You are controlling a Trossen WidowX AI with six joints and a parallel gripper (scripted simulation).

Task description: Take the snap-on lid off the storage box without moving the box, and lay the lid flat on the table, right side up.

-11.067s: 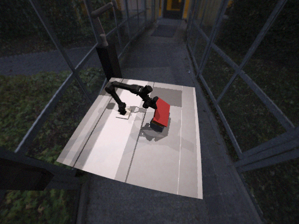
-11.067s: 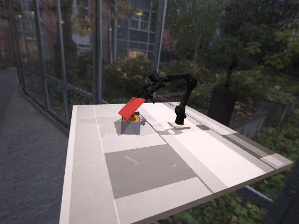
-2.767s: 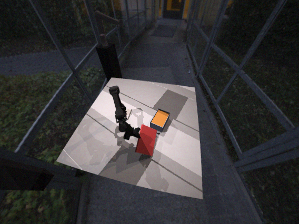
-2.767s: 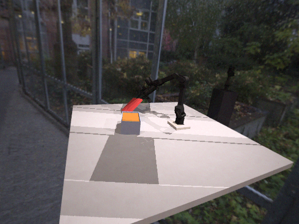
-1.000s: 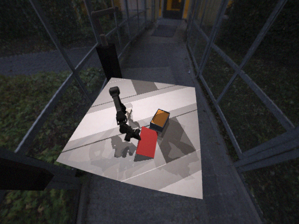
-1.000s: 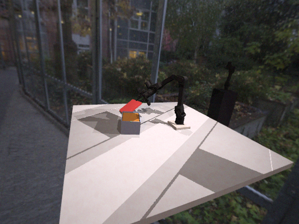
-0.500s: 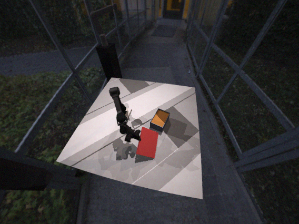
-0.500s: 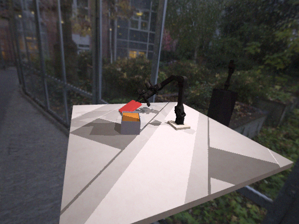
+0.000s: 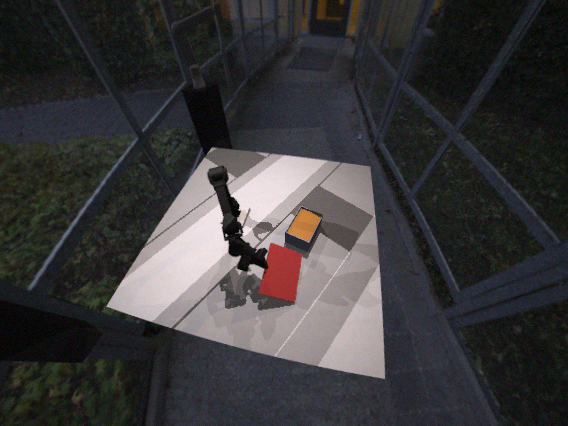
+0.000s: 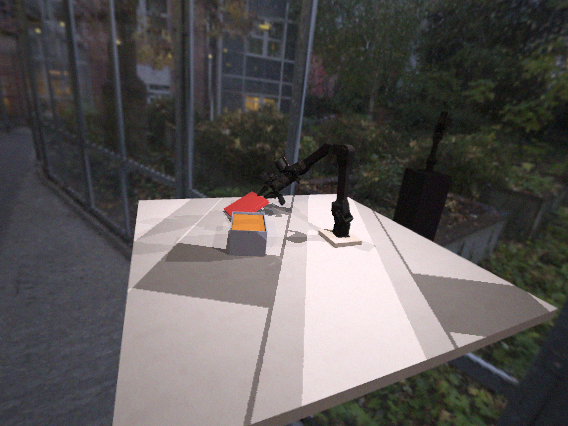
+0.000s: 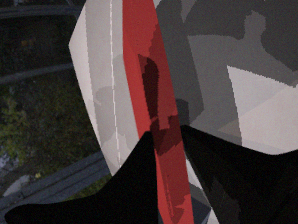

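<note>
My gripper tip is 70 mm short of the red lid, 40 mm above it and 20 mm to the right of it. Also, from my gripper tip: grey storage box 300 mm to the left, 90 mm ahead, 50 mm below.
</note>
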